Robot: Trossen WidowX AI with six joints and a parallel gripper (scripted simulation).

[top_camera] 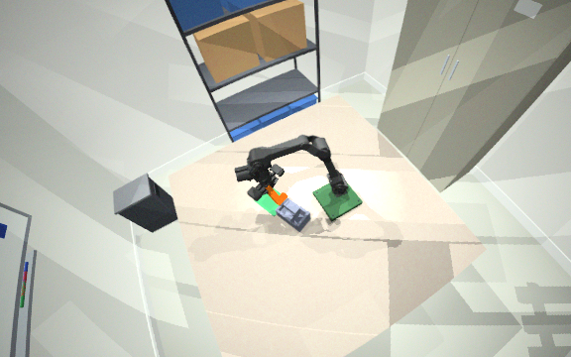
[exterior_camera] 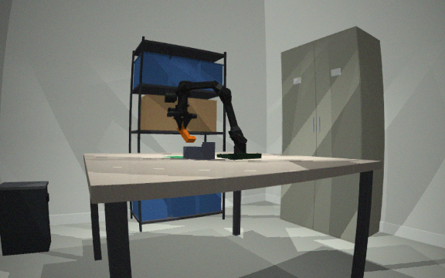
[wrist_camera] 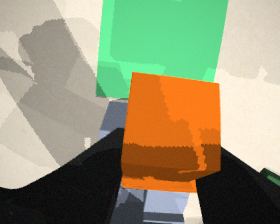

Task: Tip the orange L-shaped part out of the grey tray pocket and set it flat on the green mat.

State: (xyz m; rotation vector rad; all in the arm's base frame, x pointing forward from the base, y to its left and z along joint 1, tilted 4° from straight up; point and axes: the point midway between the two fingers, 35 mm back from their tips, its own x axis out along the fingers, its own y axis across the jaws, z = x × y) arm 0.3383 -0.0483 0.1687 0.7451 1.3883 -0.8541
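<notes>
Right now my gripper tip is 170 mm above the green mat, 30 mm to the left of it and 10 mm short of it. From my gripper tip the other things lie so: orange L-shaped part (30 mm below, 30 mm behind, 20 mm to the left).
</notes>
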